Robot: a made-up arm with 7 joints. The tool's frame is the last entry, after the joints. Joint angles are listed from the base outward.
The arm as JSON. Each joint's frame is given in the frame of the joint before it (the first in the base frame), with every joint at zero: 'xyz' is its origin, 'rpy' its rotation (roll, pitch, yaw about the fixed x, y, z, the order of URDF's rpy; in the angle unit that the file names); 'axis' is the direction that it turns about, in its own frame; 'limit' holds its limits. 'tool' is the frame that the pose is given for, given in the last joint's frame.
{
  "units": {
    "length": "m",
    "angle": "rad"
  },
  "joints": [
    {
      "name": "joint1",
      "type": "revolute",
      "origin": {
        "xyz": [
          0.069,
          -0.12,
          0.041
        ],
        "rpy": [
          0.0,
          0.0,
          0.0
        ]
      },
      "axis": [
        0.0,
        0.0,
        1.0
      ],
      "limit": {
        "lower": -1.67,
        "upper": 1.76
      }
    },
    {
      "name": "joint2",
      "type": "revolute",
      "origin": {
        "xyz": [
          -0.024,
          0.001,
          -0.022
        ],
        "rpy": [
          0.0,
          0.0,
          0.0
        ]
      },
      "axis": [
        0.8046,
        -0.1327,
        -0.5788
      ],
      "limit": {
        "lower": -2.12,
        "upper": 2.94
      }
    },
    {
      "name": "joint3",
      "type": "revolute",
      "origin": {
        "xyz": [
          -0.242,
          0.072,
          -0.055
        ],
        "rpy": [
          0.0,
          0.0,
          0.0
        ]
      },
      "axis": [
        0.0,
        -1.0,
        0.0
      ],
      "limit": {
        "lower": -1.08,
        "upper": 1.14
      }
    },
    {
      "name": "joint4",
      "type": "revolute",
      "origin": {
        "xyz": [
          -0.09,
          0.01,
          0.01
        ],
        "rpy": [
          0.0,
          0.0,
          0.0
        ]
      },
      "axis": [
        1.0,
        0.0,
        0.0
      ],
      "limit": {
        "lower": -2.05,
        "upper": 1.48
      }
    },
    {
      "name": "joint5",
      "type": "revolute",
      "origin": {
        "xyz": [
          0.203,
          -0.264,
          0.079
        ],
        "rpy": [
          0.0,
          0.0,
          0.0
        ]
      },
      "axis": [
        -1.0,
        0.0,
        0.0
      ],
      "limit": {
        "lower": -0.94,
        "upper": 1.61
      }
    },
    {
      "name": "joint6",
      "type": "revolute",
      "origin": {
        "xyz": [
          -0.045,
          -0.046,
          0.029
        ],
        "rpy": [
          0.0,
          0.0,
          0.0
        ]
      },
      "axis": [
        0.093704,
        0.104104,
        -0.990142
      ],
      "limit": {
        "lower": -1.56,
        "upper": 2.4
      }
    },
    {
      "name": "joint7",
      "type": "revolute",
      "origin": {
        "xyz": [
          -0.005,
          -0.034,
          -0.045
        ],
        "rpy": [
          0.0,
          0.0,
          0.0
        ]
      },
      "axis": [
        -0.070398,
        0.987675,
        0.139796
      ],
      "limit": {
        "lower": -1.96,
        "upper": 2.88
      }
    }
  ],
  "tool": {
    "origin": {
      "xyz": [
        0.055,
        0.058,
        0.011
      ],
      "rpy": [
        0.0,
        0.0,
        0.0
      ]
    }
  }
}
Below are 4 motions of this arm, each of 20 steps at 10 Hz.
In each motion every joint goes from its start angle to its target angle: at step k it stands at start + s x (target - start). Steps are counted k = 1, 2, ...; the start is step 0. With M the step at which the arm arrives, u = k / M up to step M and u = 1 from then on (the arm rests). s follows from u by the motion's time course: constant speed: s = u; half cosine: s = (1 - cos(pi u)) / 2; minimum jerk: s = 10 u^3 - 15 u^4 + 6 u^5.
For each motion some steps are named. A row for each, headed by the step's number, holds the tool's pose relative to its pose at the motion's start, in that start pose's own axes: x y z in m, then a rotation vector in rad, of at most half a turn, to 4 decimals.
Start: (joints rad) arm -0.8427 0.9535 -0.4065 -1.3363 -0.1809 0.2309 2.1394
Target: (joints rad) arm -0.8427 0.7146 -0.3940 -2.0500 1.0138 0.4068 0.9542
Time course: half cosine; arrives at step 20
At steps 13, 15, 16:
13: -0.1559 0.1080 -0.0474 0.3628 -0.8221 -1.6884
15: -0.1731 0.1527 -0.0530 0.2791 -0.9019 -2.0275
16: -0.1776 0.1725 -0.0542 0.2302 -0.9228 -2.1651

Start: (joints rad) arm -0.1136 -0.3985 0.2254 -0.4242 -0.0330 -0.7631 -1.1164
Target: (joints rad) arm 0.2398 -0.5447 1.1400 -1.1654 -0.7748 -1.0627 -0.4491
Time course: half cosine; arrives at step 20
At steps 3, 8, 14, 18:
3: 0.0060 0.0070 0.0109 -0.0022 -0.0086 0.0512
8: 0.0123 0.0574 0.0717 -0.0465 -0.0616 0.3178
14: -0.0674 0.1468 0.1472 -0.2246 -0.1758 0.6753
18: -0.1243 0.1761 0.1609 -0.3322 -0.2361 0.7879

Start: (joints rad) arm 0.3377 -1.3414 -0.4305 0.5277 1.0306 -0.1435 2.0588
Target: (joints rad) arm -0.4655 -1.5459 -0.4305 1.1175 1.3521 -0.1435 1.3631
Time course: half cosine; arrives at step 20
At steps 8, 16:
8: 0.0225 0.0927 -0.0177 -0.1079 -0.1107 0.2060
16: -0.0138 0.2540 -0.0905 -0.1567 -0.2716 0.5922

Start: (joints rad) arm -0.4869 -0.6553 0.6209 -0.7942 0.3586 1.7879 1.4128
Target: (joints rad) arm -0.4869 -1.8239 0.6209 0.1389 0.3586 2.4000 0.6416
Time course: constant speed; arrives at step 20
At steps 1, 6, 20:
1: 0.0140 0.0089 0.0024 0.0031 -0.0056 0.0366
6: 0.0763 0.0689 0.0052 0.0020 -0.0174 0.1804
20: 0.1551 0.2858 -0.0915 -0.2226 -0.1187 0.2869

